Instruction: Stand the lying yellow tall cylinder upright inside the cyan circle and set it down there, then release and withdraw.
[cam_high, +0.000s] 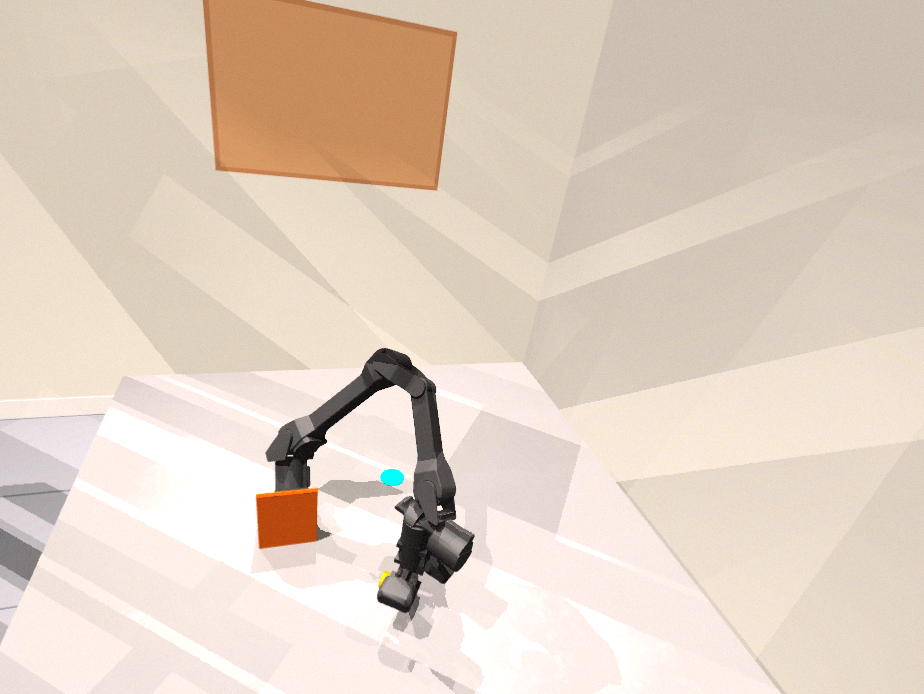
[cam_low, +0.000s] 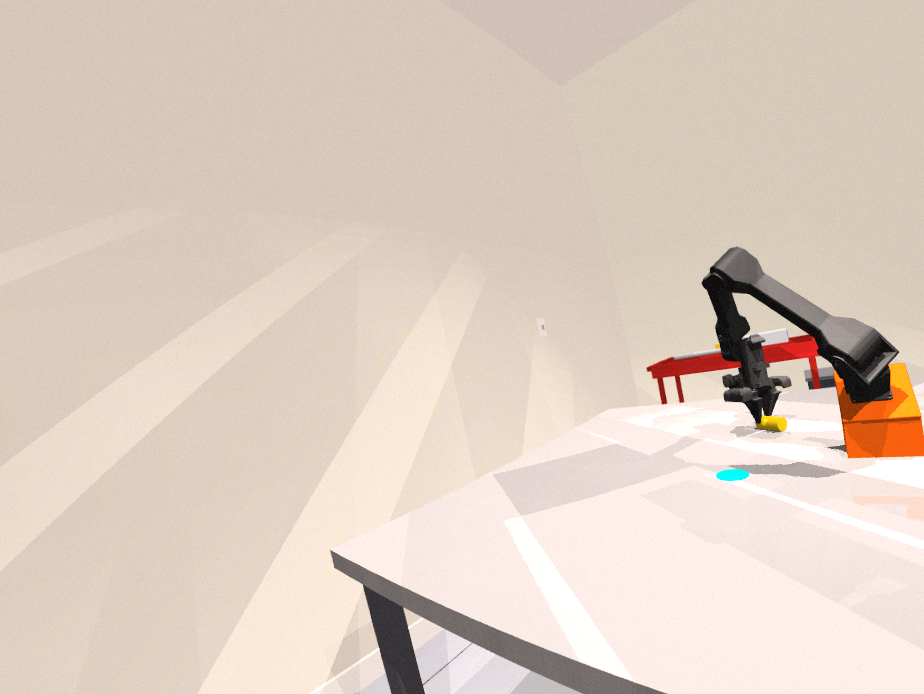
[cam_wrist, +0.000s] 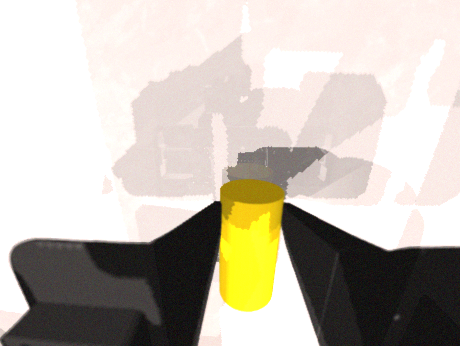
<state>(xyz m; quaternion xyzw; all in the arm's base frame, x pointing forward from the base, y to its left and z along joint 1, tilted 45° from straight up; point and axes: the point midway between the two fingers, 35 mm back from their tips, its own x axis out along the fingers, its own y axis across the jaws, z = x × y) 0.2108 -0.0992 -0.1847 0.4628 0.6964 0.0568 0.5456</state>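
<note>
My gripper tip is now 32 cm to the right of the cyan circle, 4 cm short of it and 2 cm above it. Round my gripper tip: yellow cylinder: 2 cm behind, 1 cm to the left.
</note>
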